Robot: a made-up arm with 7 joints.
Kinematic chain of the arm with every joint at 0, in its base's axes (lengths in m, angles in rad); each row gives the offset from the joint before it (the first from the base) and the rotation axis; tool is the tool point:
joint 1: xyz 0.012 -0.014 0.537 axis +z
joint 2: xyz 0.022 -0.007 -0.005 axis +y
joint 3: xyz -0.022 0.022 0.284 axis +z
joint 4: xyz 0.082 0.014 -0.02 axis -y
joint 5: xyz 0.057 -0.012 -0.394 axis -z
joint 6: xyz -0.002 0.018 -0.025 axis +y
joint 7: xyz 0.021 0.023 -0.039 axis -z
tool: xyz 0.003 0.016 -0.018
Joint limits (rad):
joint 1: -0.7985..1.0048
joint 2: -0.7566..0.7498
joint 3: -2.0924..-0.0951
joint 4: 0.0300..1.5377
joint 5: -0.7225..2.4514
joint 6: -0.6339..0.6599
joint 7: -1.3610..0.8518
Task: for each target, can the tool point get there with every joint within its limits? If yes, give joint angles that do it. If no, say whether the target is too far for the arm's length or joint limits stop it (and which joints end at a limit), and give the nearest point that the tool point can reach.
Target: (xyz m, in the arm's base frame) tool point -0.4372 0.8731 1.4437
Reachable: no: too far | nearest point 0.1429 0.2689 1.0705 | short by 0.917 m
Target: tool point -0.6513 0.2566 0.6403
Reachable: no: joint limits stop it (at a limit: joint 1, joint 3, joint 4, joint 6) | nearest point -0.6075 0.0268 0.6092 | short by 0.236 m
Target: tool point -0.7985 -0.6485 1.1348
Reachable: no: too far | nearest point -0.4338 -0.3630 0.8740 | short by 0.532 m
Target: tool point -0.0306 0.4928 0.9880
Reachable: no: joint limits stop it (at a limit: joint 1, joint 3, joint 4, joint 5, joint 6) | nearest point 0.1940 0.3548 0.9927 | short by 0.264 m
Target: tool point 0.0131 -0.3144 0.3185
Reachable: yes | joints -0.4371 0.5179 -1.0783 0.4599 0.4178 0.4337 -0.4720
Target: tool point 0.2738 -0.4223 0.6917
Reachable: yes | joints 0.3939 -0.6328 -1.1223 1.0154 2.1434 -0.5322 -0.5008
